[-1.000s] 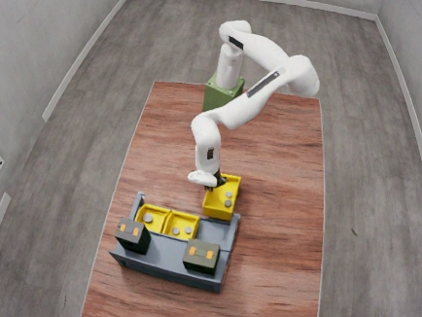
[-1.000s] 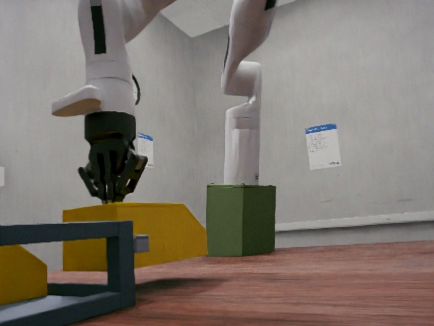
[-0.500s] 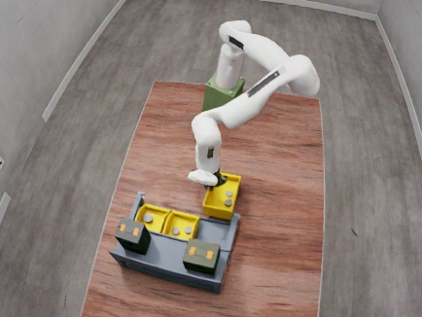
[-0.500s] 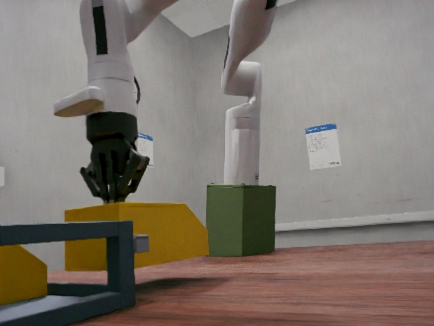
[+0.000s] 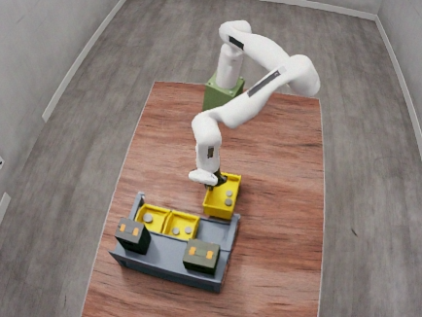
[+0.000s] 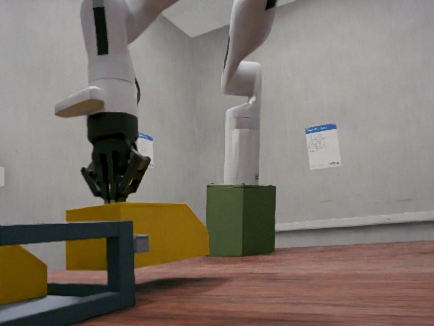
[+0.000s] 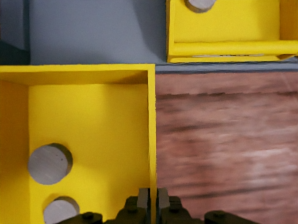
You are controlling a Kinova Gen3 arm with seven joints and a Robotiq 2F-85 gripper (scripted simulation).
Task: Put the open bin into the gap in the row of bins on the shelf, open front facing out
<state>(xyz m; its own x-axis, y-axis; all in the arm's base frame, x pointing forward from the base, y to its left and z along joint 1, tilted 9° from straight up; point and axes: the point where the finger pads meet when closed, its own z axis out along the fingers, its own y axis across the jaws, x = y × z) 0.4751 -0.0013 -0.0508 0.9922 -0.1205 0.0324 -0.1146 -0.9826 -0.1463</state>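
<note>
Right now the grey disc part is 70 mm to the left of my hand, 60 mm below it and 30 mm ahead of it. The rest, counted from my hand: grey shelf (200 mm ahead, 90 mm to the right, 40 mm below).
</note>
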